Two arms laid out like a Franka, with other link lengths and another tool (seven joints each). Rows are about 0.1 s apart.
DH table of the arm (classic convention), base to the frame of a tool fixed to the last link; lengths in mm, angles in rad. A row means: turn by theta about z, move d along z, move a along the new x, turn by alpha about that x. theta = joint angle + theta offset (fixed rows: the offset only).
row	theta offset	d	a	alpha
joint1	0	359.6	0	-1.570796
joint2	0	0	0	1.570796
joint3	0	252.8	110.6	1.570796
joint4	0	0	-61	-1.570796
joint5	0	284.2	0	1.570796
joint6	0	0	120.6	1.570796
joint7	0.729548	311.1	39	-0.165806
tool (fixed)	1.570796	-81.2	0	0
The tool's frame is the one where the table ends.
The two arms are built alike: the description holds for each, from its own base.
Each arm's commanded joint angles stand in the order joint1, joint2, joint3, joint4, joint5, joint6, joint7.
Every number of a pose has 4 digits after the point.
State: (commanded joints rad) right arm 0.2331 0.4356 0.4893 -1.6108 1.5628 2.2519 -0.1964; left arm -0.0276 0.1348 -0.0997 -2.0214 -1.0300 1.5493 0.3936
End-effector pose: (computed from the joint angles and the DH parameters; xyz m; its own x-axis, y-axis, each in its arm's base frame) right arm 0.5147 0.5152 0.3829 -0.8057 -0.2820 -0.5208 -0.5546 0.0507 0.8306; left arm 0.4509 -0.2753 0.3329 -0.4864 0.0112 0.8737 -0.7197 0.5619 -0.4078
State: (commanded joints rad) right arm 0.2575 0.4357 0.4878 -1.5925 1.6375 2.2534 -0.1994; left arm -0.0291 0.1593 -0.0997 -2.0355 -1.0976 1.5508 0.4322
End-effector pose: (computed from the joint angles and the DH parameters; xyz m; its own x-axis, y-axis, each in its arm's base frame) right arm 0.5090 0.5284 0.3974 -0.8249 -0.2422 -0.5107 -0.5280 0.0075 0.8492; left arm 0.4536 -0.2826 0.3305 -0.4758 0.0591 0.8776 -0.7377 0.5164 -0.4348
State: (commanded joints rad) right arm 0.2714 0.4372 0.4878 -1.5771 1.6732 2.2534 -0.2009; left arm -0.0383 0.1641 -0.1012 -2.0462 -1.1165 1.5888 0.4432
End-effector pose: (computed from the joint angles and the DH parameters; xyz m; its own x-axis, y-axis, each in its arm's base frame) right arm 0.5058 0.5363 0.4071 -0.8318 -0.2232 -0.5083 -0.5177 -0.0187 0.8554; left arm 0.4588 -0.2851 0.3252 -0.4866 0.0477 0.8723 -0.7452 0.4984 -0.4430
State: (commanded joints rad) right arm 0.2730 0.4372 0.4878 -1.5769 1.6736 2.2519 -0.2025; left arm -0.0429 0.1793 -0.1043 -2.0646 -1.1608 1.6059 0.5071
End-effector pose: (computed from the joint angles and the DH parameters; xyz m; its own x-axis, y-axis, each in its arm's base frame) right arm 0.5047 0.5373 0.4074 -0.8304 -0.2249 -0.5097 -0.5188 -0.0212 0.8546; left arm 0.4598 -0.2905 0.3206 -0.5090 0.0829 0.8568 -0.7386 0.4691 -0.4842
